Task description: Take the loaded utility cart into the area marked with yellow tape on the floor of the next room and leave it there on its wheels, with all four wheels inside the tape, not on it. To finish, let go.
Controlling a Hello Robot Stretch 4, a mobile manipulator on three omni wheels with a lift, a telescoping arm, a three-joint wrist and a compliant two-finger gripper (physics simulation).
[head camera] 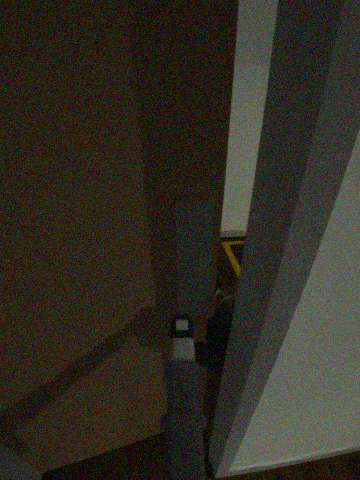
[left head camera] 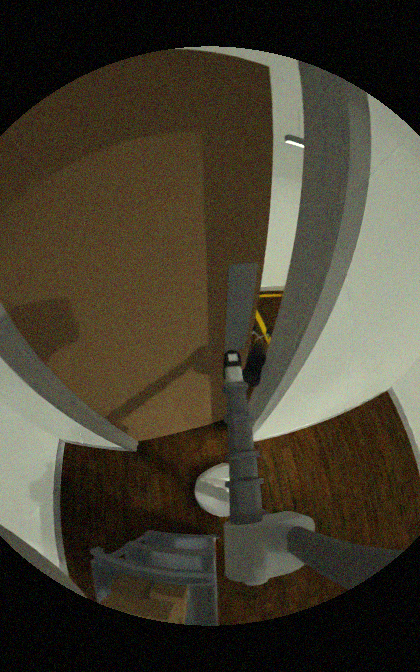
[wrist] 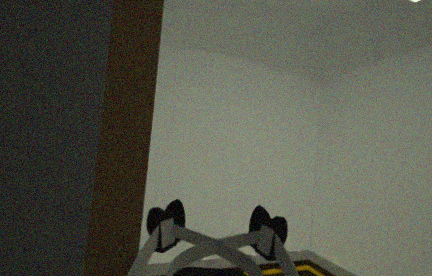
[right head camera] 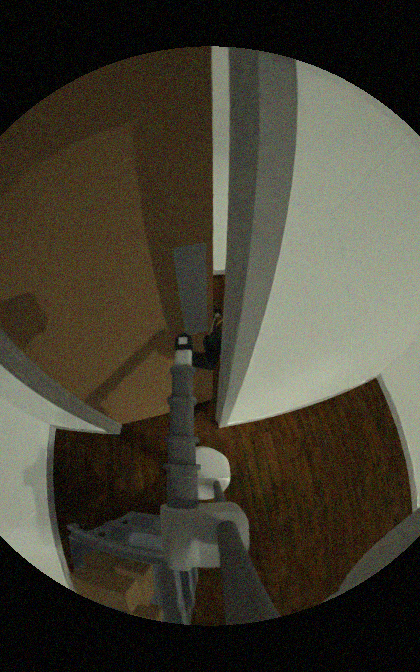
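Pixels of known places: gripper, fingertip midpoint: (head camera: 230, 283) (wrist: 217, 219); robot's base at its link origin: (right head camera: 202, 471).
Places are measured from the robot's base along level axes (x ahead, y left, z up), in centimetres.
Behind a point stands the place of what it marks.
The blue-grey utility cart (left head camera: 165, 574) (right head camera: 120, 548) {x -32.5, y 27.3, z 83.6 cm} shows in part at the lower left of both side head views, beside the robot's mast, with brown boxes (left head camera: 170, 600) (right head camera: 140, 595) in it. My gripper (wrist: 217, 219) {x 73.9, y -17.7, z 93.7 cm} (head camera: 223, 296) (left head camera: 258, 336) is open and empty, its fingertips well apart. It is at the end of the extended arm, in the gap between the brown door's free edge and the right door frame, far from the cart. Part of the yellow tape (head camera: 231, 257) {x 222.1, y -56.1, z -2.7 cm} (left head camera: 270, 295) (wrist: 272, 271) {x 261.4, y -139.8, z -2.7 cm} shows on the floor beyond the gap. The cart's wheels are hidden.
The brown door (head camera: 75, 150) {x 54.3, y 19.9, z 145.3 cm} (left head camera: 125, 225) (right head camera: 90, 225) {x 53.8, y 21.4, z 144.6 cm} (wrist: 125, 125) {x 63.5, y -9.1, z 100.9 cm} fills much of the doorway and carries a grey plate (head camera: 195, 250) {x 61.6, y -3.5, z 117.3 cm} (left head camera: 242, 300) (right head camera: 194, 287) {x 61.8, y -3.9, z 115.4 cm} (wrist: 50, 125) {x 62.5, y -6.3, z 100.5 cm}. The grey door frame (head camera: 280, 150) {x 43.0, y -13.7, z 146.8 cm} (left head camera: 325, 200) (right head camera: 250, 200) {x 38.8, y -14.7, z 148.3 cm} stands close on the arm's right. White walls flank the doorway.
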